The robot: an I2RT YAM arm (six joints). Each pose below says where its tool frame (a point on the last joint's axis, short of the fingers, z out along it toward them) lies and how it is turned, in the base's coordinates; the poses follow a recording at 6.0 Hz.
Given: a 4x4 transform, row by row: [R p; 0 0 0 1], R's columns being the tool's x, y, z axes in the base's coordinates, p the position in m. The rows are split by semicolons.
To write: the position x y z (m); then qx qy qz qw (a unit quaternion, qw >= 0). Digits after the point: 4 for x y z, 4 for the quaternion.
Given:
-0.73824, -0.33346, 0.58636, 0.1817; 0.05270, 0.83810, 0.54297, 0.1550; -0.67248, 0.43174, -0.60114, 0.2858; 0, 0, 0, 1
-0.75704, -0.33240, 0.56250, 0.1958; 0.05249, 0.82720, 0.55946, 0.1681; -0.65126, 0.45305, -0.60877, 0.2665; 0, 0, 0, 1
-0.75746, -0.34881, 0.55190, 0.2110; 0.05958, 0.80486, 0.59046, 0.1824; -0.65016, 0.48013, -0.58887, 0.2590; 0, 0, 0, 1
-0.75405, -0.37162, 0.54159, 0.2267; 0.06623, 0.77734, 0.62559, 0.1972; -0.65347, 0.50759, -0.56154, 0.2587; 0, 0, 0, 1
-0.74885, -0.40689, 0.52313, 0.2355; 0.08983, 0.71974, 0.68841, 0.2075; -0.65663, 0.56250, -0.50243, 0.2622; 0, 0, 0, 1
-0.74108, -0.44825, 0.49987, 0.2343; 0.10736, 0.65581, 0.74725, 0.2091; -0.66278, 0.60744, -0.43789, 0.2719; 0, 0, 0, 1
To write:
0.1817, 0.1550, 0.2858, -0.0788, 0.8913, 0.2734, 0.3531
0.1958, 0.1681, 0.2665, -0.0783, 0.8934, 0.2833, 0.3396
0.2110, 0.1824, 0.2590, -0.0815, 0.8876, 0.3015, 0.3386
0.2267, 0.1972, 0.2587, -0.0868, 0.8793, 0.3222, 0.3398
0.2355, 0.2075, 0.2622, -0.0920, 0.8618, 0.3629, 0.3422
0.2343, 0.2091, 0.2719, -0.1012, 0.8418, 0.4023, 0.3453

